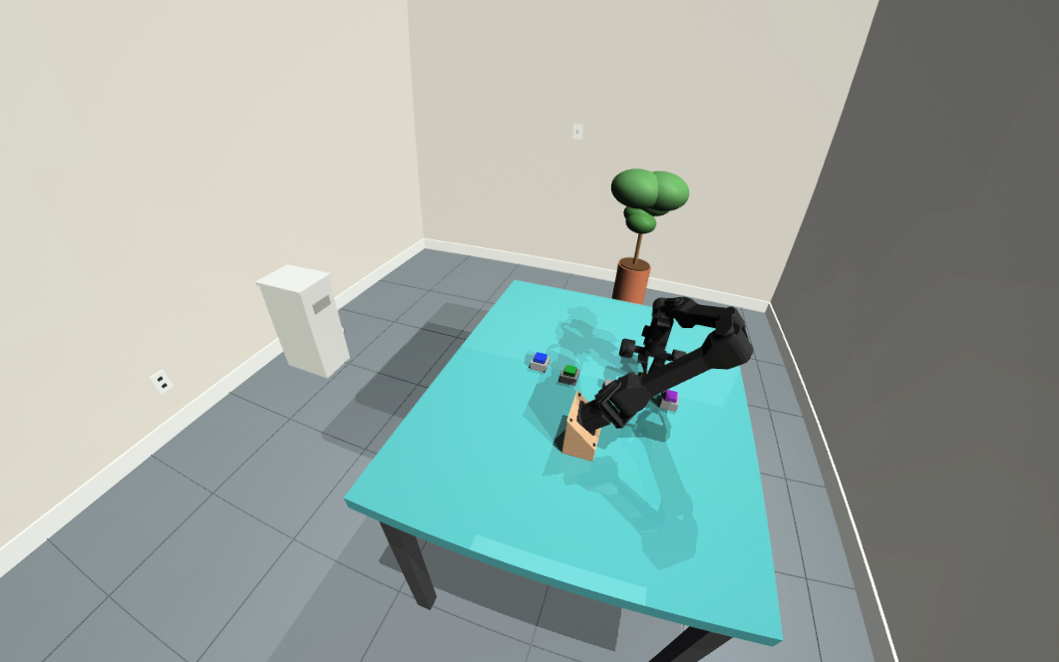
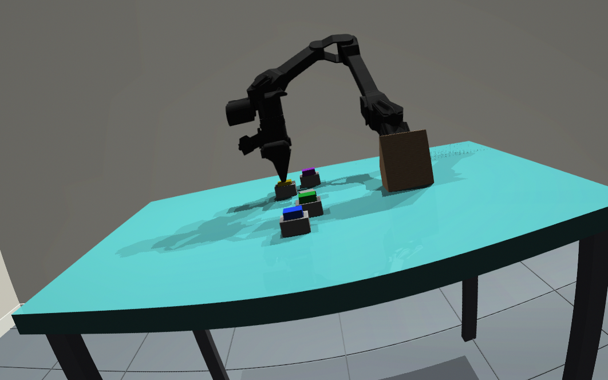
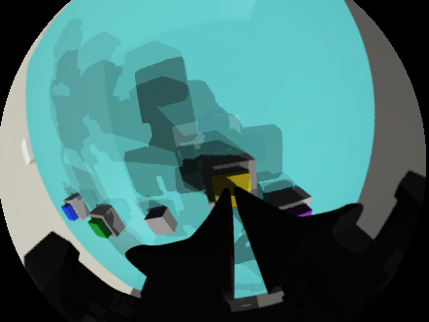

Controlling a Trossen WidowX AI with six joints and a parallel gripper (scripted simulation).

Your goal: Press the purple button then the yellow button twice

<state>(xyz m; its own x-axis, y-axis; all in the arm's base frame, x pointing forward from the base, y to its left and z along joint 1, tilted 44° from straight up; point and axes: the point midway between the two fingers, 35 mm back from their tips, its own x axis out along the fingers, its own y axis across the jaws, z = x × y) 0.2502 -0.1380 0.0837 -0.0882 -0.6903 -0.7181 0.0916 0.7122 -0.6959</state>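
Right now the yellow button is 10 mm below my gripper tip. From my gripper tip the other things lie so: purple button (70 mm to the right, 70 mm behind); small grey block (100 mm to the left, 40 mm behind, 20 mm below); green button (220 mm to the left, 30 mm behind).
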